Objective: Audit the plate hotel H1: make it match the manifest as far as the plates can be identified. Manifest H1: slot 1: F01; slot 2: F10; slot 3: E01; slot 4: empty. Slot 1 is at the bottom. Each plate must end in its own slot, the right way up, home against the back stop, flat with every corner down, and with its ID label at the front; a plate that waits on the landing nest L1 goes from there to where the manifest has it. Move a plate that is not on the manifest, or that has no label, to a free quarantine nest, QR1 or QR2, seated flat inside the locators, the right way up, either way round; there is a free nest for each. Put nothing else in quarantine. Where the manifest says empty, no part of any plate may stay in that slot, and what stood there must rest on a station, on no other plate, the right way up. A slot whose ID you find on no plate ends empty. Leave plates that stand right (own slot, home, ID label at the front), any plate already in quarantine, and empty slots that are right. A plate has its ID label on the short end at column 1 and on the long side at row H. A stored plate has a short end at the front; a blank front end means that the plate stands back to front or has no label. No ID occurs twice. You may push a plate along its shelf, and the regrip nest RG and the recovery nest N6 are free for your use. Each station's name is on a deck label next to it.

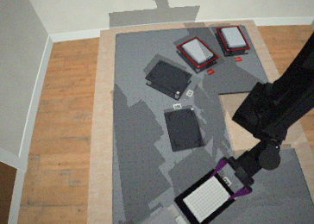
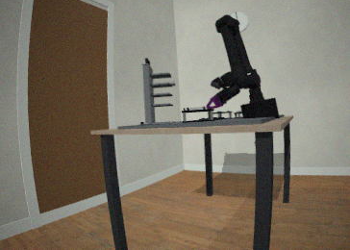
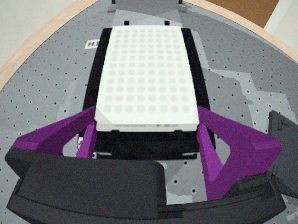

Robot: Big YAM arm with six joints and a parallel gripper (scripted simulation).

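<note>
Now: hand 50 mm short of the black nest, 20 mm to the right of it and 10 mm above it. Round my hand: plate hotel 280 mm ahead, 130 mm to the left, 80 mm above; L1 label 10 mm behind, 410 mm to the right, 70 mm below; H1 deck label 120 mm ahead, 160 mm to the left, 70 mm below.
</note>
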